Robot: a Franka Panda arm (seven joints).
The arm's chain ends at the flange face. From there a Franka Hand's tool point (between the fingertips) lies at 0.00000 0.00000 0.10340 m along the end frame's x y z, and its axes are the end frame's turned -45 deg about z.
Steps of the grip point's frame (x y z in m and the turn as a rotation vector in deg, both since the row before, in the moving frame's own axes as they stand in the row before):
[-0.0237, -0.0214, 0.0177, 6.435, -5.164, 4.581]
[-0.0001, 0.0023, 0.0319, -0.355, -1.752, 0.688]
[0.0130, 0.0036, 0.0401, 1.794, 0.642, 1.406]
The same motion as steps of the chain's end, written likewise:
[-0.0172, 0.0038, 0.0188, 0.899, -8.202, 4.581]
[0.0034, -0.0010, 0.0320, -1.490, -0.988, 0.688]
[0.0132, -0.0035, 0.0402, 1.723, -0.815, 1.406]

